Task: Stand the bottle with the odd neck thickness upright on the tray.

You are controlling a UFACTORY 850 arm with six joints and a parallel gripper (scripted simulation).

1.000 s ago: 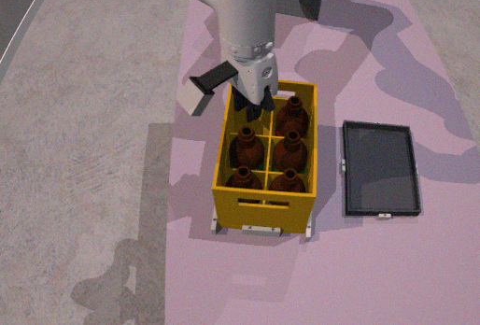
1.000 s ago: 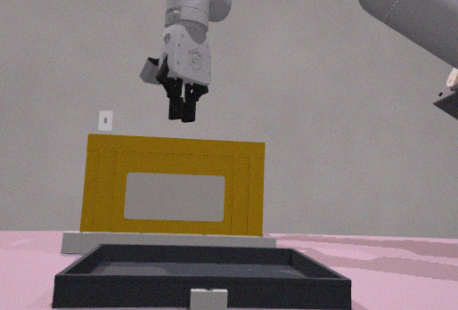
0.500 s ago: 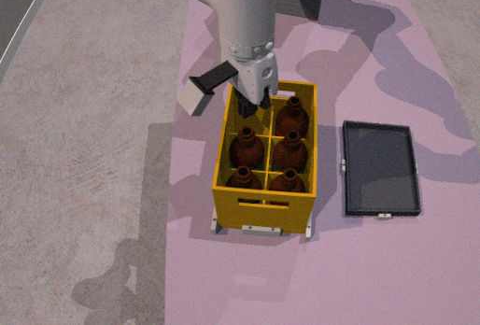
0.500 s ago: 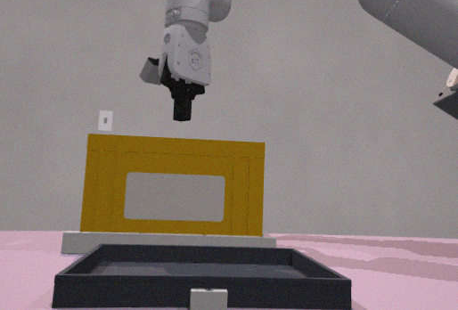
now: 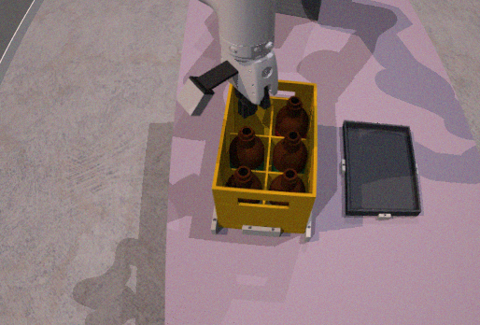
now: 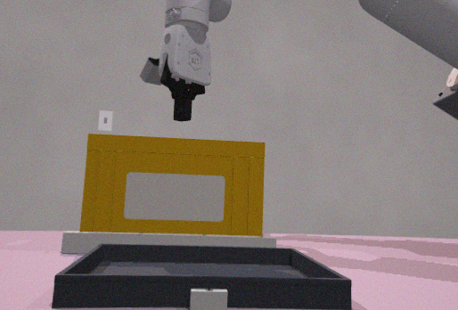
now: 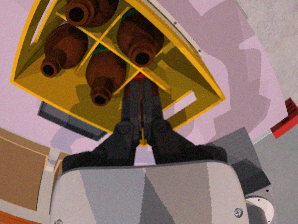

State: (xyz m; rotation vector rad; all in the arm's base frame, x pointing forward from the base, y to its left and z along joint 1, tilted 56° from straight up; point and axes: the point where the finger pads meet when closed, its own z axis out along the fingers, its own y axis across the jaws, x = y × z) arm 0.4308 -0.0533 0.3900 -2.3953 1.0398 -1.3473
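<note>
The yellow crate is 10 mm ahead of my hand, 40 mm to the left of it and 160 mm below it. The rest, counted from my hand: tray 20 mm ahead, 320 mm to the left, 230 mm below; then bottle 80 mm behind, 100 mm to the left, 160 mm below.
</note>
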